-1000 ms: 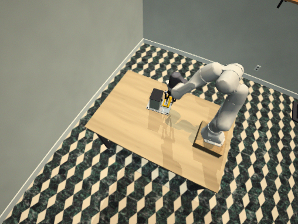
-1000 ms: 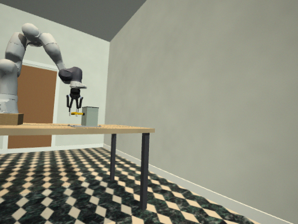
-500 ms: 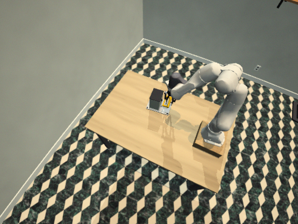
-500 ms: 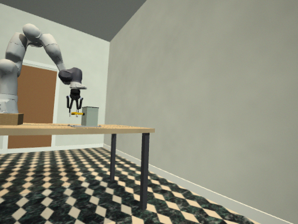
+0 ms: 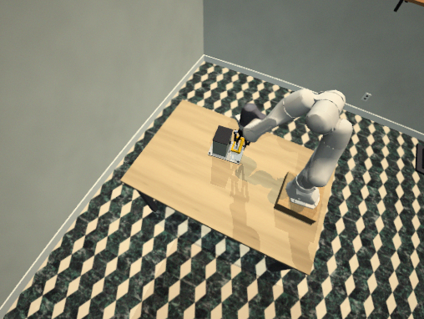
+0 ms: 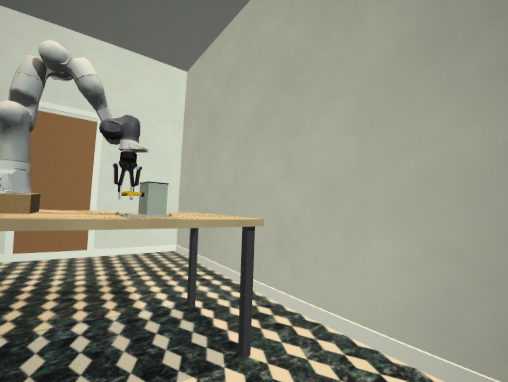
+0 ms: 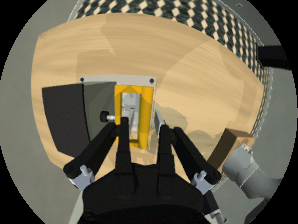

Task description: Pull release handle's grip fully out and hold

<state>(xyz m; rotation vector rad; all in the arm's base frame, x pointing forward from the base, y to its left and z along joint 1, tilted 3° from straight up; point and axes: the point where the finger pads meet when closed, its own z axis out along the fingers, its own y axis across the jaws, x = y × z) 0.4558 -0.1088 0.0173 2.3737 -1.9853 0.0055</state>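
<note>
Right now my hand is 10 cm above the plate, 9 cm short of it and 2 cm to the right of it.
</note>
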